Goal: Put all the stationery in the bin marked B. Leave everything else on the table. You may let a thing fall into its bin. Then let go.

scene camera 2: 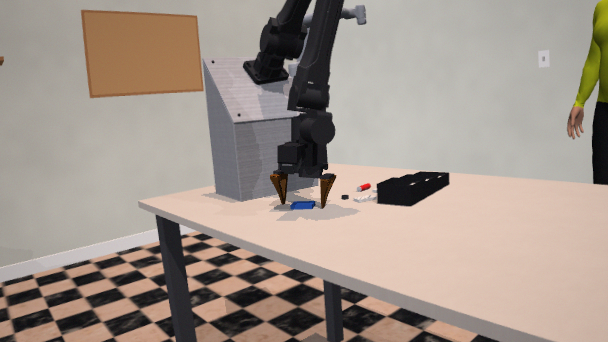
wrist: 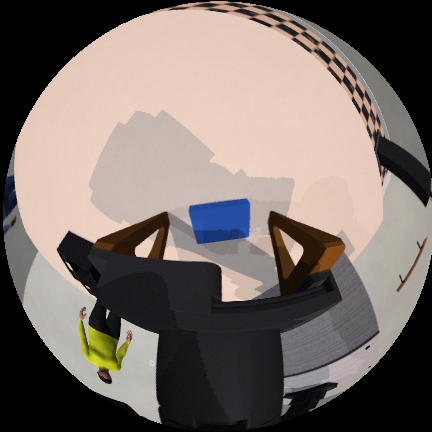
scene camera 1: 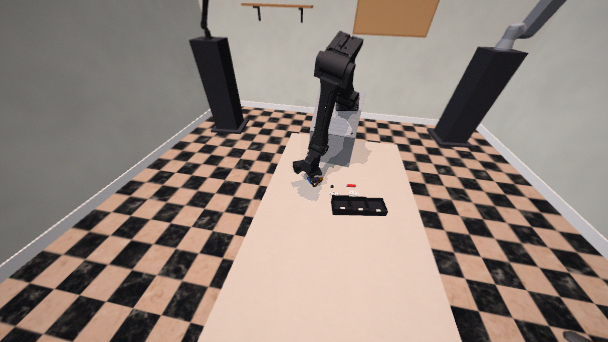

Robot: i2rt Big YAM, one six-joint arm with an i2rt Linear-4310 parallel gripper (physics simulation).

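Seen in the pictures: gripper, fingertip midpoint: [scene camera 2: 302,206] [wrist: 218,216] [scene camera 1: 311,180]; arm's base at its link origin: [scene camera 2: 265,72] [scene camera 1: 347,103].
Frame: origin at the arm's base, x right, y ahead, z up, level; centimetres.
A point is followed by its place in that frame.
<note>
A blue block [scene camera 2: 302,205] {x 17.8, y 28.0, z -33.3 cm} [wrist: 220,221] {x 16.7, y 27.0, z -33.2 cm} lies flat on the table. In scene camera 1 the arm partly hides it. My gripper [scene camera 2: 303,205] {x 16.8, y 27.2, z -33.7 cm} [wrist: 218,216] {x 16.8, y 27.2, z -33.7 cm} is open, its two orange-brown fingertips low over the table on either side of the blue block. A red cylinder [scene camera 1: 351,185] {x -5.1, y 29.8, z -32.9 cm} [scene camera 2: 364,187] {x -4.5, y 29.9, z -33.3 cm} lies between the robot's stand and the bins. A small black piece [scene camera 1: 332,186] {x 5.1, y 31.0, z -33.5 cm} [scene camera 2: 345,197] {x 5.8, y 31.3, z -33.7 cm} lies nearer the gripper. White pieces [scene camera 1: 354,193] [scene camera 2: 365,198] lie beside the bins. The black three-compartment bin row [scene camera 1: 359,212] {x -6.5, y 48.2, z -31.8 cm} [scene camera 2: 395,195] {x 5.8, y 45.4, z -31.9 cm} has white labels, whose letters I cannot read.
The grey robot stand [scene camera 2: 223,150] {x 17.7, y -0.2, z -21.0 cm} rises behind the gripper at the end of the table [scene camera 1: 320,270] {x 11.0, y 74.4, z -34.2 cm} [scene camera 2: 475,240] {x 20.7, y 69.2, z -34.2 cm}. The table's side edge runs close to the blue block. A person in a yellow-green top [scene camera 2: 602,65] [wrist: 104,345] stands beyond the table.
</note>
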